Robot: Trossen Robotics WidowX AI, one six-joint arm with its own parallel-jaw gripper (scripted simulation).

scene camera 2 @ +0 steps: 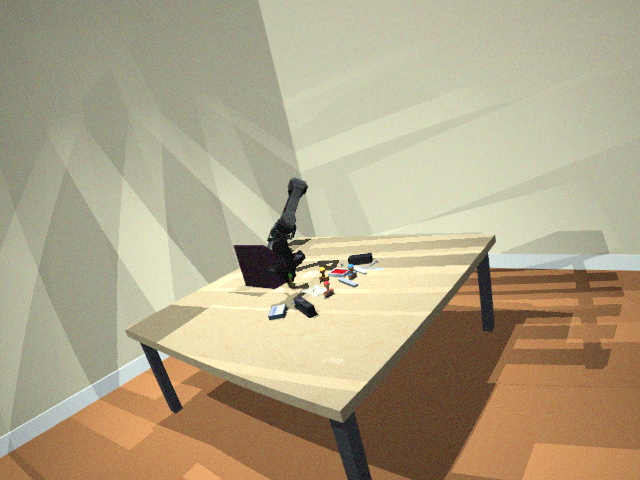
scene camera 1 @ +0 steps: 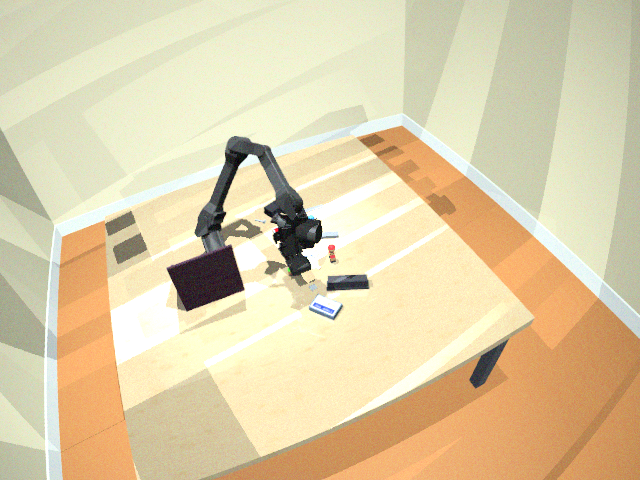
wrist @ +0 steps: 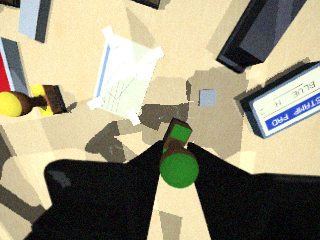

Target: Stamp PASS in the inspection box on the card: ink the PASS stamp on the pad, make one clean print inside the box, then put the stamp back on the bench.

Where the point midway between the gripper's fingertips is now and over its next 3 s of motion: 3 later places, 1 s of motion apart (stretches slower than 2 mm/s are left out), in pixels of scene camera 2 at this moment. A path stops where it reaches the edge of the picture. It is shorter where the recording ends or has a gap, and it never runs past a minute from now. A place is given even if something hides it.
My gripper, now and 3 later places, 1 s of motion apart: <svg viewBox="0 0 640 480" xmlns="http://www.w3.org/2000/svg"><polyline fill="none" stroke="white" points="291,282 290,279 303,271 335,255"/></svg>
